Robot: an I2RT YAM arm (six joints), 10 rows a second.
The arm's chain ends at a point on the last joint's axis. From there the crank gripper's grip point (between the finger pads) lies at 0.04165 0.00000 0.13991 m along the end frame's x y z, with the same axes.
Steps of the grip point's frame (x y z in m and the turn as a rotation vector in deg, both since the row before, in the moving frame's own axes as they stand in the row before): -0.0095, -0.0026, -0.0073, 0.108, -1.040, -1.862; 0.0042, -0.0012, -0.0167, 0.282, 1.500, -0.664; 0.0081, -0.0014, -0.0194, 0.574, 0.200, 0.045; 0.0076, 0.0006, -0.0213, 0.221, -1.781, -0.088; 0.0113, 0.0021, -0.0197, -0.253, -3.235, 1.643; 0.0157, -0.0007, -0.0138, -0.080, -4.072, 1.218
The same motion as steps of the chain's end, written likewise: -0.0069, -0.0010, -0.0080, 0.108, -1.040, -1.862; 0.0006, 0.0000, -0.0156, 0.282, 1.500, -0.664; 0.0076, 0.0000, -0.0192, 0.574, 0.200, 0.045; 0.0120, 0.0012, -0.0225, 0.221, -1.781, -0.088; 0.0193, 0.0004, -0.0218, -0.253, -3.235, 1.643; 0.0258, -0.0017, -0.0164, -0.080, -4.072, 1.218
